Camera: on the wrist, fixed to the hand. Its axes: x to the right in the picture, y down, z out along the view.
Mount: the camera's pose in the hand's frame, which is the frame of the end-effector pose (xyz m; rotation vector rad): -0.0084 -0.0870 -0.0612 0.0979 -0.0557 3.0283
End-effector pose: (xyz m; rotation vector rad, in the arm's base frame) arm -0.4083 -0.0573 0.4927 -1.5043 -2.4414 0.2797
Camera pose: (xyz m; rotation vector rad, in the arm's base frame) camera -0.4587 -0.1019 0.5755 2.5641 -1.4012 -0.5106
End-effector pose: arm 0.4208 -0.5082 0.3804 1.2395 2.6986 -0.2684
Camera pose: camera 0.3557 -0.5561 0.4500 2.7362 -1.0887 0.1124
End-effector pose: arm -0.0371 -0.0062 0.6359 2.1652 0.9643 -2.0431
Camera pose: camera -0.0195 0.0859 0.6868 0.7636 -1.5870 -0.1206
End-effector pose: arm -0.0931 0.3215 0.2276 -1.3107 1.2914 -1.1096
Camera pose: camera -0.1423 0.3269 0.3221 1.2166 1.3050 1.0679
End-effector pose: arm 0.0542 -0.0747 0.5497 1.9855 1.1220 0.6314
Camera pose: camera -0.0368 -0.0307 0.5156 -1.3609 2.0490 -0.9907
